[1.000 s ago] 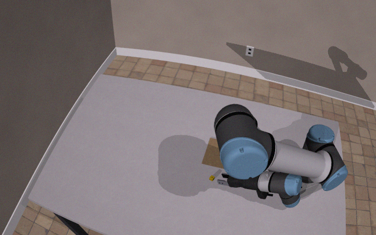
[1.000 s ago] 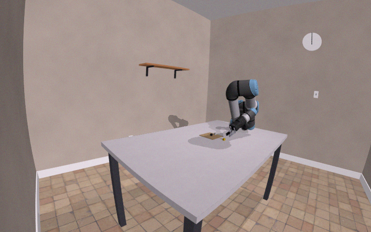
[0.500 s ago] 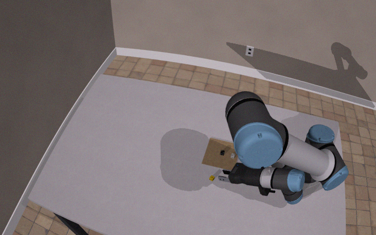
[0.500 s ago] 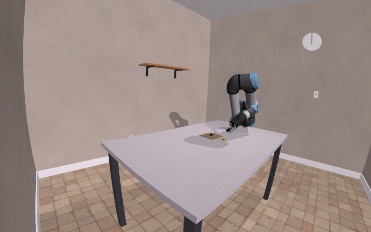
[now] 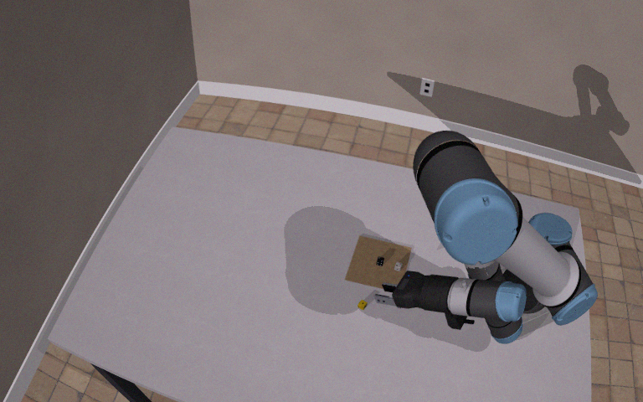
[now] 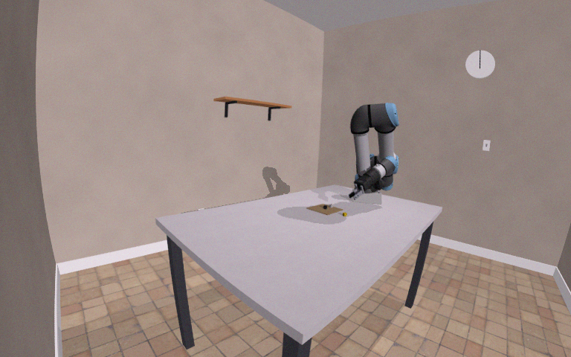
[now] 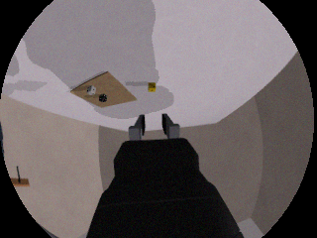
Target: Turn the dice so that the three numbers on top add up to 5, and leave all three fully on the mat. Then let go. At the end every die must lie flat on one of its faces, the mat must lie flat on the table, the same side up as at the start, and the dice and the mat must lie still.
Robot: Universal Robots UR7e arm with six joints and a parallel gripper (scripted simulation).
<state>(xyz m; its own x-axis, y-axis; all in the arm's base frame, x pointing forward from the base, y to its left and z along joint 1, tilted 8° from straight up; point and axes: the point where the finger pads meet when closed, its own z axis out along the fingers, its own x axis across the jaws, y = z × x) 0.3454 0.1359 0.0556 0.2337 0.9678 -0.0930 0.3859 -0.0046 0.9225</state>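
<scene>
My hand is 50 mm short of the yellow die, 10 mm to the left of it and 90 mm above it. Also, from my hand: mat (40 mm ahead, 140 mm to the right, 100 mm below); black die (40 mm ahead, 140 mm to the right, 90 mm below); white die (140 mm to the right, 90 mm below).
</scene>
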